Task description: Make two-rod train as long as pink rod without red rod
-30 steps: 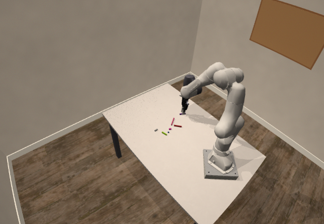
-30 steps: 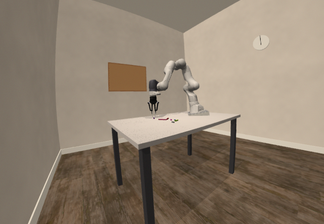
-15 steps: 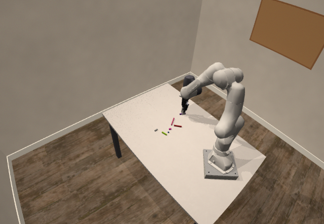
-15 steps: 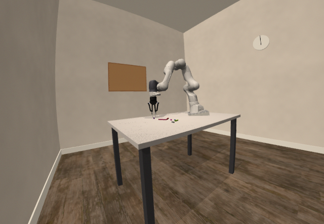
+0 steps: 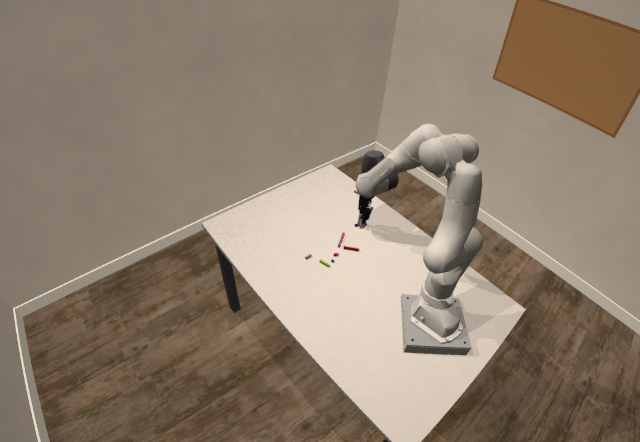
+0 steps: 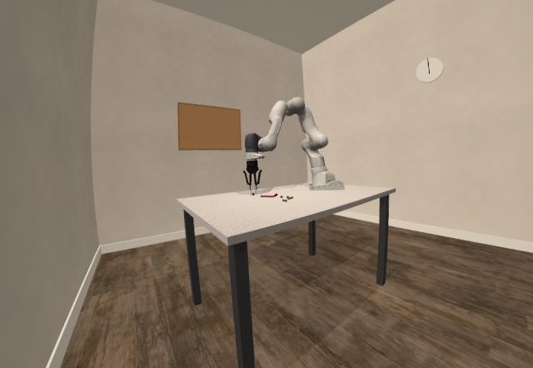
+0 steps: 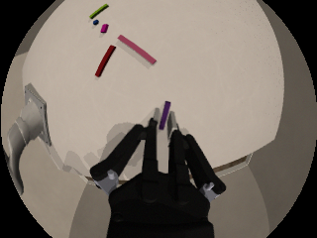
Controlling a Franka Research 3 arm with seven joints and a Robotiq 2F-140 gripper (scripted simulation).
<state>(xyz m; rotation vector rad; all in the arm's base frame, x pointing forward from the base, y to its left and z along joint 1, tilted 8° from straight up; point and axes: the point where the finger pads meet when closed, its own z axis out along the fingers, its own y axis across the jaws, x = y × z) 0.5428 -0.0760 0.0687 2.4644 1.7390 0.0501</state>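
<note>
Now: hand 30 mm above the purple rod. Also, from my hand: red rod: 130 mm to the left, 100 mm behind, 30 mm below; then pink rod: 140 mm to the left, 30 mm below, 30 mm behind; then magenta rod: 210 mm to the left, 90 mm behind, 30 mm below.
</note>
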